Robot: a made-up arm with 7 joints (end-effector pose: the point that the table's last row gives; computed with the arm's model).
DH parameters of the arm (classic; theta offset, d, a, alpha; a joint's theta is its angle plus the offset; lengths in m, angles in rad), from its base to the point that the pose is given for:
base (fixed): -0.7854 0 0.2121 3.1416
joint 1: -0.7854 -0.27 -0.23 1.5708
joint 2: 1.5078 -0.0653 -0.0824 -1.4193
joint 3: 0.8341 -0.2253 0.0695 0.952
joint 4: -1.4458 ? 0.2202 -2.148
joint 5: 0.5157 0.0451 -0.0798 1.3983
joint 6: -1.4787 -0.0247 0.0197 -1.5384
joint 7: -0.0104 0 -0.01 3.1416
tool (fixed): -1.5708 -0.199 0 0
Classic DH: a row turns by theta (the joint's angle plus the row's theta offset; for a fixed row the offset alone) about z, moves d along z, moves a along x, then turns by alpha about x.
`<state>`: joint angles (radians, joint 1 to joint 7).
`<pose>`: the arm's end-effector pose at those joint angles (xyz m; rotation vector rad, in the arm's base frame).
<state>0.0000 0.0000 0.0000 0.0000 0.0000 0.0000 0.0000</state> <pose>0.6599 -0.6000 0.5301 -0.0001 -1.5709 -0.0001</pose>
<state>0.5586 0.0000 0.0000 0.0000 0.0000 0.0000 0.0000</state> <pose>0.3438 -0.8019 0.5301 -0.4378 -1.5262 -0.4377</pose>
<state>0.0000 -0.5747 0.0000 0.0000 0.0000 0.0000 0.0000</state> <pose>0.3996 -0.6000 0.8905 0.0000 -2.1456 -0.0001</pose>
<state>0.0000 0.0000 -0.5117 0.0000 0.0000 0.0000 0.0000</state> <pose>0.6647 -0.6295 0.3829 0.4251 -1.6110 -0.3748</pose>
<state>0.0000 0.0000 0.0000 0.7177 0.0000 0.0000 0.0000</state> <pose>0.5545 -0.7699 0.4366 -0.5742 -1.0782 -0.0959</pose>
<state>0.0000 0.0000 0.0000 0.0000 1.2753 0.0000 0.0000</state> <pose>0.5556 -0.6276 0.6251 -0.0998 -2.8072 -0.3314</pose>
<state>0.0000 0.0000 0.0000 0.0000 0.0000 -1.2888 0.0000</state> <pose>0.5071 -0.4159 0.5271 0.9678 -1.3425 1.0327</pose>
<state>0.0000 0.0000 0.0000 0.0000 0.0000 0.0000 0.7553</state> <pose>0.6599 -0.5973 0.5233 0.5906 -1.4890 -0.5907</pose>
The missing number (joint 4, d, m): -0.4694
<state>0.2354 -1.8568 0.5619 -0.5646 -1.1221 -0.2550 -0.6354</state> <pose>-0.5830 -0.1385 0.8525 -1.6005 -1.7981 0.8491</pose>
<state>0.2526 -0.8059 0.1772 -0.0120 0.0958 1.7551 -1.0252</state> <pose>-0.1165 -0.7263 0.8729 -1.4943 -0.8161 -1.5028</pose>
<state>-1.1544 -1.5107 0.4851 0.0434 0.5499 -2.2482 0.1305</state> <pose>0.2172 -0.6381 0.7272 -0.0098 1.3333 -2.0905</pose>
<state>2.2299 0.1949 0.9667 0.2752 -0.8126 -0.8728 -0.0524</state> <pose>-0.3181 -0.3711 0.4432 -0.1016 0.1521 -1.7454</pose>
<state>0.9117 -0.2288 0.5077 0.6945 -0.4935 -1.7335 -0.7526</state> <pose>0.0771 -0.4906 0.6885 0.0483 -0.8673 0.4175</pose>
